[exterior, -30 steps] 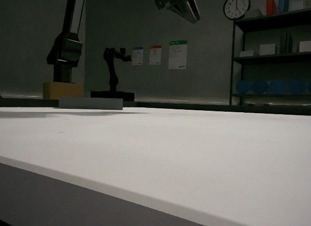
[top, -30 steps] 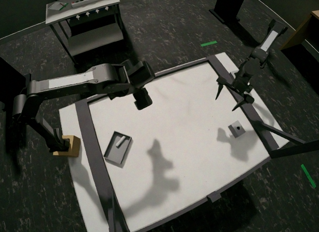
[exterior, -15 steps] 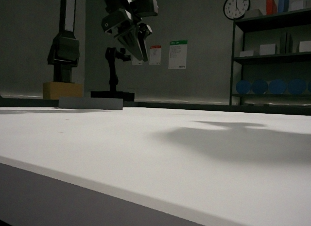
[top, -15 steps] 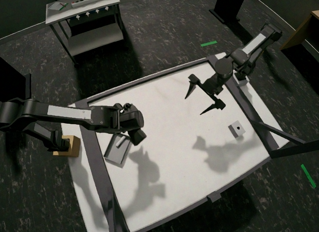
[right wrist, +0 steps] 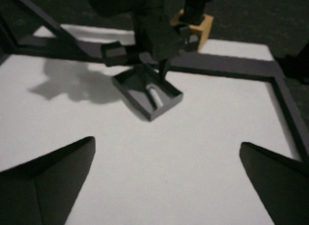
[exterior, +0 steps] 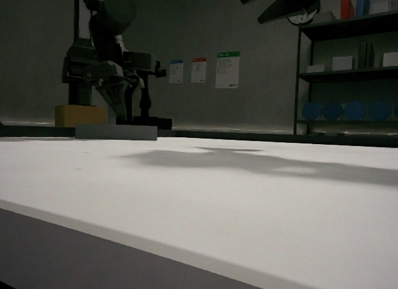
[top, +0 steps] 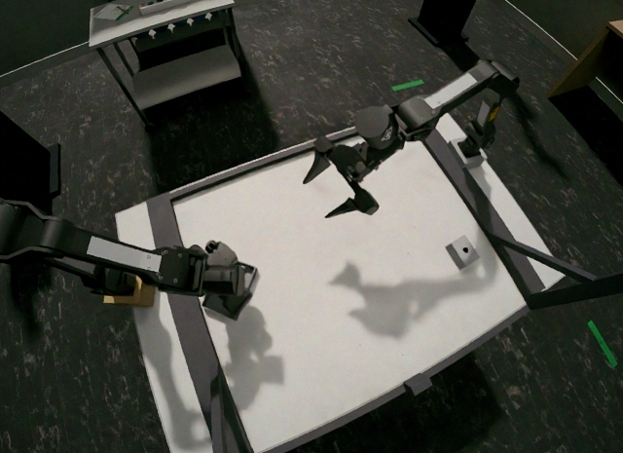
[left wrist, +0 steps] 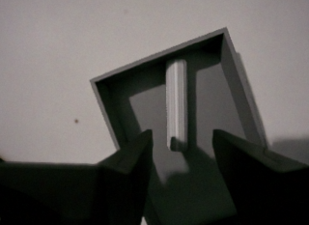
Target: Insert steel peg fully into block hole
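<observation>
Now: left hand 6 cm above the shallow grey tray and 1 cm past it. The rest, counted from my left hand: steel peg 6 cm below, 2 cm to the right, 1 cm ahead; grey block 63 cm to the right, 19 cm behind, 4 cm below.
</observation>
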